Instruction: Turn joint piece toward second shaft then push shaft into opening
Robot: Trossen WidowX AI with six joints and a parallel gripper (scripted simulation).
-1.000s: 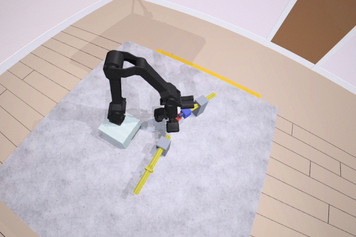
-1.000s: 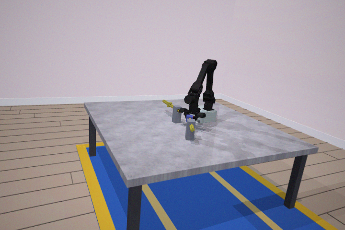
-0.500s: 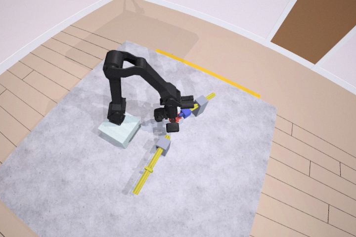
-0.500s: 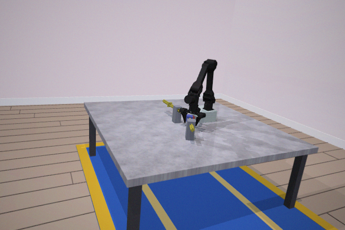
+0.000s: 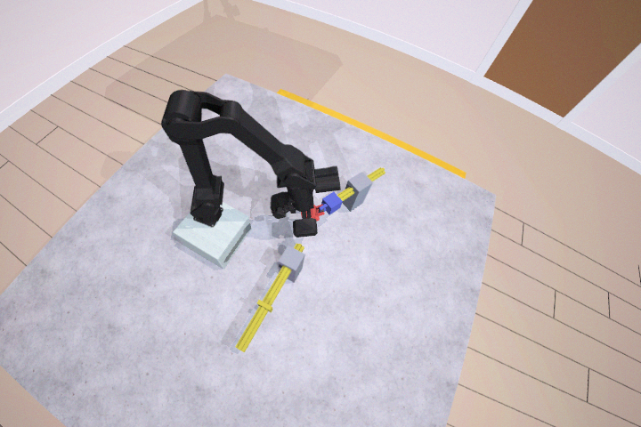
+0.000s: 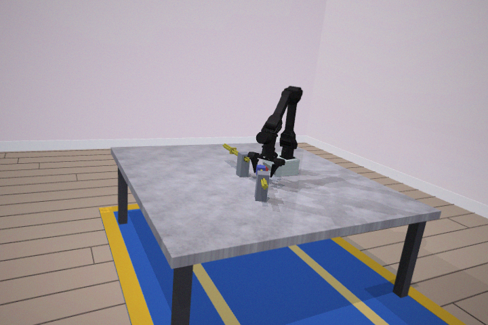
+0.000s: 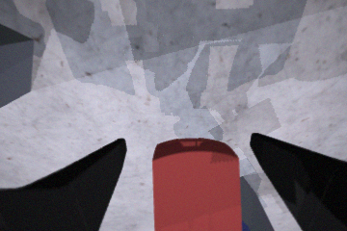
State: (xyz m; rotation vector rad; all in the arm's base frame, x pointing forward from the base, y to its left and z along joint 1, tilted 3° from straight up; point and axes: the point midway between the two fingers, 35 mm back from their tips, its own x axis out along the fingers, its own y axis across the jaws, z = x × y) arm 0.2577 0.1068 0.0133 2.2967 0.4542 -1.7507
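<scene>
Now: the red joint piece 10 mm ahead of my gripper tip and 30 mm above it.
</scene>
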